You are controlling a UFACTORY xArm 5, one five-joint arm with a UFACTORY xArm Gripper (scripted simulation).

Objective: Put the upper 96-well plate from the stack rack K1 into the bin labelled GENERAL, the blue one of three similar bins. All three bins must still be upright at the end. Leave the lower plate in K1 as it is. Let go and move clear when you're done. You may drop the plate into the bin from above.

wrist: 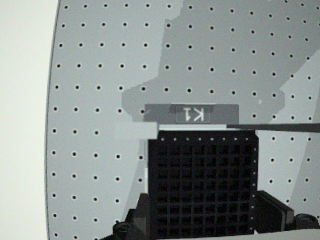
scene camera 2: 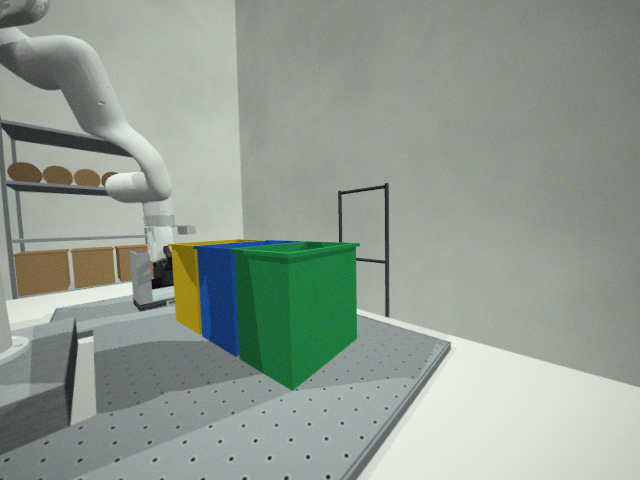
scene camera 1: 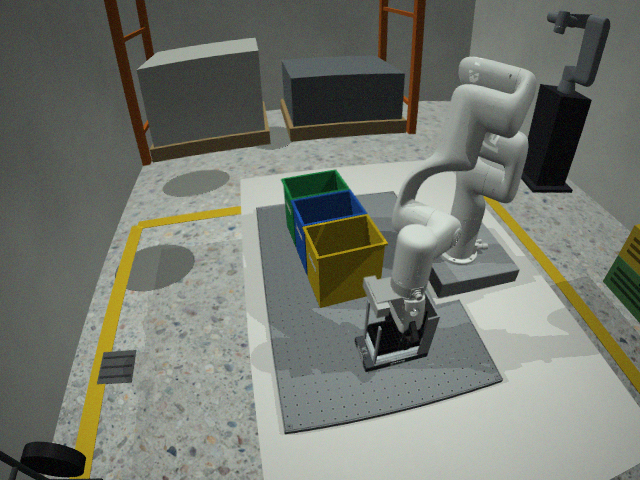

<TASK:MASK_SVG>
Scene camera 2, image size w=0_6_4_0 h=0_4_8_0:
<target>my gripper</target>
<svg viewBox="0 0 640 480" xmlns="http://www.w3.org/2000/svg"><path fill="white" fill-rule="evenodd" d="M144 226L144 228L148 228L147 244L150 261L153 262L154 279L161 278L162 285L173 284L172 251L168 244L174 244L171 227L174 225Z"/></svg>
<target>yellow bin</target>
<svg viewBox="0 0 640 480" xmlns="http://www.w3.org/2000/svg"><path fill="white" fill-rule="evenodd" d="M263 240L235 239L168 244L168 247L172 249L176 321L197 334L202 334L197 249L193 249L194 246Z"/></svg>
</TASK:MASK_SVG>
